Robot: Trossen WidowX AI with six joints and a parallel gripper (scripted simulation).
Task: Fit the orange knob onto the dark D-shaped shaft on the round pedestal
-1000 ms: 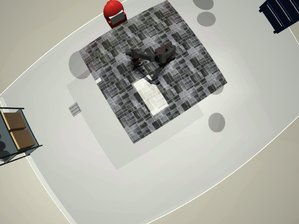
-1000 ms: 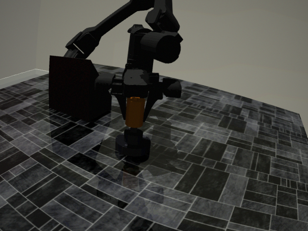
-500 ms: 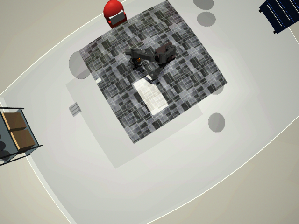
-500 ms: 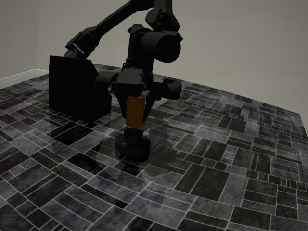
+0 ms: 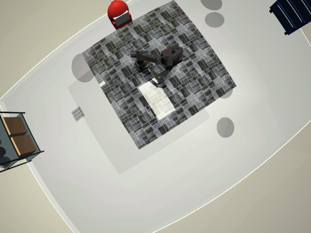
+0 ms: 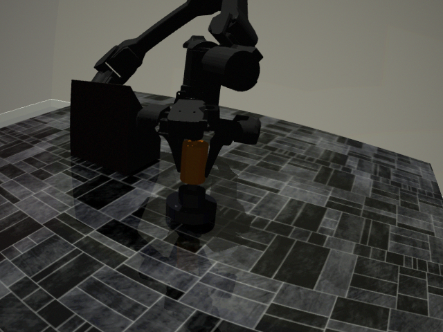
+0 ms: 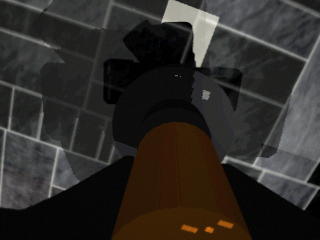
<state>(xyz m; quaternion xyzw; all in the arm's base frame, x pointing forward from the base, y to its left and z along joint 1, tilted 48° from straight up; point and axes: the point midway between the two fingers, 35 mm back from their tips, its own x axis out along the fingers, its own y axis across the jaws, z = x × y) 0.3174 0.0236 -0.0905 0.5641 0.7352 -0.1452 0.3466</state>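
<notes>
Right now my gripper tip is 20 mm below the orange knob. From my gripper tip the other things lie so: round pedestal: 40 mm below.
</notes>
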